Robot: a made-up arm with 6 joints.
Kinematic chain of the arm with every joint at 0, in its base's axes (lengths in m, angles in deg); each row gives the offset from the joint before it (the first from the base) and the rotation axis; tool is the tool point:
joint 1: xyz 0 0 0.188 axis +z
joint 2: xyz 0 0.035 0 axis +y
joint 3: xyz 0 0 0.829 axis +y
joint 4: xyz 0 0 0.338 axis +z
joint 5: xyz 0 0 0 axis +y
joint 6: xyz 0 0 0.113 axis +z
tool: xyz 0 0 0
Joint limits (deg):
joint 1: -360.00..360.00
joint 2: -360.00..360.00
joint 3: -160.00..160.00
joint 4: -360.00..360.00
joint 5: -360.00..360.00
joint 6: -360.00..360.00
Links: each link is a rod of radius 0.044 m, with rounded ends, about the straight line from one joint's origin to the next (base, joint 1, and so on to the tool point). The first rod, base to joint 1, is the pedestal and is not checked.
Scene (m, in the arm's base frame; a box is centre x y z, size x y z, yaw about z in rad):
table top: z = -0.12
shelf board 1: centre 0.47 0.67 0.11 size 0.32 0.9 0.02 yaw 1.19
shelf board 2: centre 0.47 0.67 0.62 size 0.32 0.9 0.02 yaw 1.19
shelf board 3: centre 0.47 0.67 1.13 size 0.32 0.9 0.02 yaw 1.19
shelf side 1: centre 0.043 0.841 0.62 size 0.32 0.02 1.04 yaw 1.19
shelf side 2: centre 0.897 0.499 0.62 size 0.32 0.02 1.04 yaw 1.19
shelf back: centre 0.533 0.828 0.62 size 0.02 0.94 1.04 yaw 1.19
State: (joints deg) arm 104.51 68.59 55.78 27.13 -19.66 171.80
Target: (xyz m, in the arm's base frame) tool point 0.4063 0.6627 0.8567
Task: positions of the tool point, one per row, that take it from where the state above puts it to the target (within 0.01 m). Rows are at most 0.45 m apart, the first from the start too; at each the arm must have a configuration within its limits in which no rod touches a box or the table.
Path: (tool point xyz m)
1: -0.6019 0.8445 0.3996
2: -0.7212 0.4899 0.5075
3: -0.6526 0.1553 0.5839
4: -0.4399 -0.0669 0.6224
5: -0.4370 0.1494 0.6614
6: -0.3280 0.3427 0.7049
7: -0.1367 0.4617 0.7525
8: 0.0893 0.4746 0.8034
9: 0.2924 0.3781 0.8567
10: 0.4062 0.6627 0.8567

